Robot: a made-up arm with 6 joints.
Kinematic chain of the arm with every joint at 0, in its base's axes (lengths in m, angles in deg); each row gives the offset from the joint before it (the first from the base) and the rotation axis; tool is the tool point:
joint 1: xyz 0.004 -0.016 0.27 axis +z
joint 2: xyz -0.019 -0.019 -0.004 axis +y
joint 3: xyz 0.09 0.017 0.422 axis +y
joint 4: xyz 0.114 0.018 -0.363 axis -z
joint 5: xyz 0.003 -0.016 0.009 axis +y
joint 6: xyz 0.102 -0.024 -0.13 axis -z
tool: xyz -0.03 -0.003 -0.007
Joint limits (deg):
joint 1: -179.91..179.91
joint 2: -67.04..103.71
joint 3: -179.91..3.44
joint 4: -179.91..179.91
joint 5: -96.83..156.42
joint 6: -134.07..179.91
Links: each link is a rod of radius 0.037 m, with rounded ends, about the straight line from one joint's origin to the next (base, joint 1, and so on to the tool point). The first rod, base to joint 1, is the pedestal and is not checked.
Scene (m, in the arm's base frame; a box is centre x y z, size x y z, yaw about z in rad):
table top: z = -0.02
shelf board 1: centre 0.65 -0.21 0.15 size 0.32 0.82 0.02 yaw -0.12
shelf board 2: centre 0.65 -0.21 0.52 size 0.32 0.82 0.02 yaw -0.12
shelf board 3: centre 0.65 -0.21 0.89 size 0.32 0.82 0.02 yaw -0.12
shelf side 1: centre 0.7 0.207 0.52 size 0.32 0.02 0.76 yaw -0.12
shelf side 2: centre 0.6 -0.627 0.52 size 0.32 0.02 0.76 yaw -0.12
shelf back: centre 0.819 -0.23 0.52 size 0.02 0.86 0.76 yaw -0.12
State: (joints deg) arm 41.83 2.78 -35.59 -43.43 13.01 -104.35
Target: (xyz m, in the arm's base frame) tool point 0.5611 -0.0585 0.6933
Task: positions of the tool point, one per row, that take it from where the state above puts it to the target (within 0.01 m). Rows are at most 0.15 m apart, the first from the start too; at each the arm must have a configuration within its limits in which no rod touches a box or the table.
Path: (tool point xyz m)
1: 0.4043 0.2821 0.4657
2: 0.3755 0.1974 0.5405
3: 0.4573 0.1312 0.5950
4: 0.5205 0.0439 0.6462
5: 0.5611 -0.0585 0.6933

